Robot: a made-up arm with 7 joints. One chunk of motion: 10 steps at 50 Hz.
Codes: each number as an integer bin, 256 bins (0 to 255) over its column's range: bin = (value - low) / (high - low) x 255, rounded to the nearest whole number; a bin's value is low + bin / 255 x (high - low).
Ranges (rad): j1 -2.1..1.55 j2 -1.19..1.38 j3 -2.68..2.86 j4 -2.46..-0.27 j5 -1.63..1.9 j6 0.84..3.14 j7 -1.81..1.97
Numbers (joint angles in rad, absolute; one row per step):
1: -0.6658 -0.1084 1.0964 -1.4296 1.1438 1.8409 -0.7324
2: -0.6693 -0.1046 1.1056 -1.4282 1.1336 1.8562 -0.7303
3: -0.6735 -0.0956 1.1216 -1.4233 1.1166 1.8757 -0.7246
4: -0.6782 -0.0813 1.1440 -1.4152 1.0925 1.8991 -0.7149
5: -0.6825 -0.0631 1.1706 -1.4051 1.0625 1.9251 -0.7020
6: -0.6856 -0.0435 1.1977 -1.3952 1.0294 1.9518 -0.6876
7: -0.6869 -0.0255 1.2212 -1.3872 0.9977 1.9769 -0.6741
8: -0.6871 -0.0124 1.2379 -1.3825 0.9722 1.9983 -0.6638
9: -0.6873 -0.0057 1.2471 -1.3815 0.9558 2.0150 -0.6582
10: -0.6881 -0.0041 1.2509 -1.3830 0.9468 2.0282 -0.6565
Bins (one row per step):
1: 100 107 174 120 200 111 73
2: 100 108 174 120 200 113 73
3: 100 109 175 121 198 115 73
4: 99 110 176 122 197 117 74
5: 99 112 177 123 195 120 75
6: 99 114 178 124 192 123 76
7: 99 116 180 125 190 126 77
8: 99 117 180 125 188 128 77
9: 99 118 181 126 187 130 78
10: 99 118 181 125 186 132 78

